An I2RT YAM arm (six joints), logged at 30 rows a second.
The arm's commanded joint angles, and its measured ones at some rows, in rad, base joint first. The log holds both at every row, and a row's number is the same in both.
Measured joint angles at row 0:
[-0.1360 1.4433 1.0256 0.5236 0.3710 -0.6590]
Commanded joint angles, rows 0 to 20:
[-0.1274 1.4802 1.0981 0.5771 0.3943 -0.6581]
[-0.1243 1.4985 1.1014 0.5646 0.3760 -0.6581]
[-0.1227 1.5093 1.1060 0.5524 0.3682 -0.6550]
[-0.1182 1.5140 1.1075 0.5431 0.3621 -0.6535]
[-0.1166 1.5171 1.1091 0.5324 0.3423 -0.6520]
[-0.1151 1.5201 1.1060 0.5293 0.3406 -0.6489]
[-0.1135 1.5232 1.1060 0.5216 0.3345 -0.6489]
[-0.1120 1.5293 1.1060 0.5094 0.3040 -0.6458]
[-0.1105 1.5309 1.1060 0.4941 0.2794 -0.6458]
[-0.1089 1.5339 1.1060 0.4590 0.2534 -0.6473]
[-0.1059 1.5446 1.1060 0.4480 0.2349 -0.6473]
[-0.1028 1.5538 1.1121 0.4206 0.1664 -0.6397]
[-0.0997 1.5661 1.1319 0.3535 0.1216 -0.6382]
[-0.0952 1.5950 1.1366 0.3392 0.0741 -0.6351]
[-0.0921 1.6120 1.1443 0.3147 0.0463 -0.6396]
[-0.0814 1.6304 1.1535 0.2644 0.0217 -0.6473]
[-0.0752 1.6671 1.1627 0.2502 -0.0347 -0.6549]
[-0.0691 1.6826 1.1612 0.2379 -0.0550 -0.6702]
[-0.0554 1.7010 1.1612 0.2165 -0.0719 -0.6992]
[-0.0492 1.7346 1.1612 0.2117 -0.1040 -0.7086]
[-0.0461 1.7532 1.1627 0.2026 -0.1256 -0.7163]
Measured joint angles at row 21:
[-0.1005 1.6848 1.1515 0.3481 0.0910 -0.6926]
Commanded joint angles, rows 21 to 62:
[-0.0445 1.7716 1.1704 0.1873 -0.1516 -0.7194]
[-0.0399 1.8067 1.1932 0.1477 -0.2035 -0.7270]
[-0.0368 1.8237 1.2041 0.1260 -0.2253 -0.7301]
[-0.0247 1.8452 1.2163 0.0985 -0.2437 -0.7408]
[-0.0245 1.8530 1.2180 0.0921 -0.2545 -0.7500]
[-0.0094 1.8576 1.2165 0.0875 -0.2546 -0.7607]
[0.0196 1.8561 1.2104 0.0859 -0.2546 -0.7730]
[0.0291 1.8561 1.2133 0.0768 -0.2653 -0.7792]
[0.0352 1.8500 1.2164 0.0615 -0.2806 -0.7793]
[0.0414 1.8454 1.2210 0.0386 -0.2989 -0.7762]
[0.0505 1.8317 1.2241 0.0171 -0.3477 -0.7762]
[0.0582 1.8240 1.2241 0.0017 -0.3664 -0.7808]
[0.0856 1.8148 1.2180 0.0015 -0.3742 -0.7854]
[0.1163 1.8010 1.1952 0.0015 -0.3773 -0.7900]
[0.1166 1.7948 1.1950 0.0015 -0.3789 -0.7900]
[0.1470 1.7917 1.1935 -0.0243 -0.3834 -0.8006]
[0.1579 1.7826 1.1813 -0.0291 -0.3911 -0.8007]
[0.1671 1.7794 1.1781 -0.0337 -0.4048 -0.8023]
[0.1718 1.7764 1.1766 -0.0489 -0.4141 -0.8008]
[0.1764 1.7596 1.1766 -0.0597 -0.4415 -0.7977]
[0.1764 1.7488 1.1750 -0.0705 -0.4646 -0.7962]
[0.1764 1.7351 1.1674 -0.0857 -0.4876 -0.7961]
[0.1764 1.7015 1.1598 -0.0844 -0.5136 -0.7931]
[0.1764 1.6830 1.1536 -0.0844 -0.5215 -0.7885]
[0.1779 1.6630 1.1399 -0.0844 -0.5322 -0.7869]
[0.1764 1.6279 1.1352 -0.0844 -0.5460 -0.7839]
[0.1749 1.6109 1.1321 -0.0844 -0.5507 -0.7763]
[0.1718 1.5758 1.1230 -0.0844 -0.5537 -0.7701]
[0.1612 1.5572 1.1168 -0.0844 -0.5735 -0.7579]
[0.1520 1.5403 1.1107 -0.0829 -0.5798 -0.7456]
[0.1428 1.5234 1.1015 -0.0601 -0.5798 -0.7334]
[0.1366 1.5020 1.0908 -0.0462 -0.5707 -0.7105]
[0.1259 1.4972 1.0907 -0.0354 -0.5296 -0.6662]
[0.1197 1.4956 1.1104 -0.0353 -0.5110 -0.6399]
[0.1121 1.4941 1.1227 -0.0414 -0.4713 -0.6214]
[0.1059 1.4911 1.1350 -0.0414 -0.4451 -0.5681]
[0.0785 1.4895 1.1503 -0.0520 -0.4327 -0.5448]
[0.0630 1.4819 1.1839 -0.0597 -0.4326 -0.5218]
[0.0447 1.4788 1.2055 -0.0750 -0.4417 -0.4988]
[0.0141 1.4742 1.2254 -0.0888 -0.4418 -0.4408]
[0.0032 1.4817 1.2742 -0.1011 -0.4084 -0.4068]
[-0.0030 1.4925 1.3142 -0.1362 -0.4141 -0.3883]
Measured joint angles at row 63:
[0.0151 1.5074 1.1690 -0.0757 -0.2974 -0.5755]
